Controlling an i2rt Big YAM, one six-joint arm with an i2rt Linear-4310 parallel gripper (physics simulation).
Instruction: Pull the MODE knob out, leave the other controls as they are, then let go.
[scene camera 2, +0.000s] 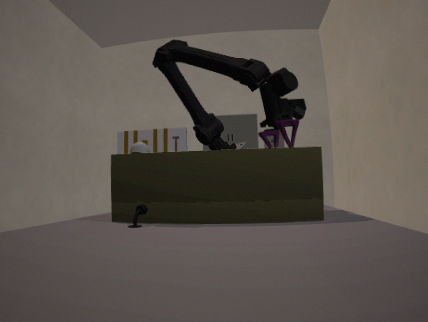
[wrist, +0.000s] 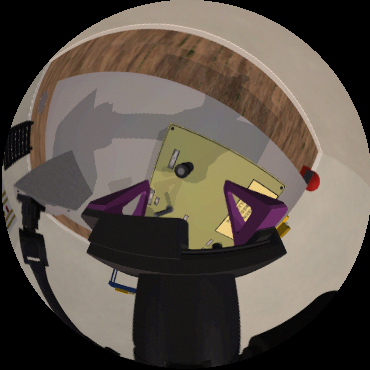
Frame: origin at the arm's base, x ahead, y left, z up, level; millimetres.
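Seen in the pictures: gripper, fingertip midpoint: (wrist: 186, 183).
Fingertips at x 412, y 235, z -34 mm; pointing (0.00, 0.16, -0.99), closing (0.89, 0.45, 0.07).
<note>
A point is followed by its place in that frame.
The yellow-green control panel (wrist: 200, 192) @[y 195, x 472, z -110 mm] lies below the gripper in the wrist view. A round black knob (wrist: 183, 170) @[y 233, x 412, z -84 mm] stands up from its upper left part, beside a small pale label (wrist: 174, 159) @[y 229, x 395, z -140 mm] too blurred to read, so I cannot confirm that it is MODE. A grey lever (wrist: 165, 212) @[y 113, x 424, z -107 mm] sits lower on the panel, near the left finger. My gripper (wrist: 186, 183) @[y 235, x 412, z -34 mm] (scene camera 2: 283, 146) @[y 235, x 412, z -34 mm] is open and empty. In the wrist view its purple fingertips are just below the knob, one to each side. In the scene view they are low over the bench's right part. The panel's lower controls are largely hidden by the gripper.
A cream status sheet (wrist: 262, 188) @[y 274, x 567, z -68 mm] is on the panel behind the right finger. A red round object (wrist: 312, 180) is at the right edge. A grey slab (wrist: 57, 181) @[y 47, x 73, z -105 mm] lies left of the panel. A white dome (scene camera 2: 140, 148) @[y -118, x 612, z -36 mm] stands on the olive bench (scene camera 2: 215, 175) @[y 71, x 625, z -107 mm].
</note>
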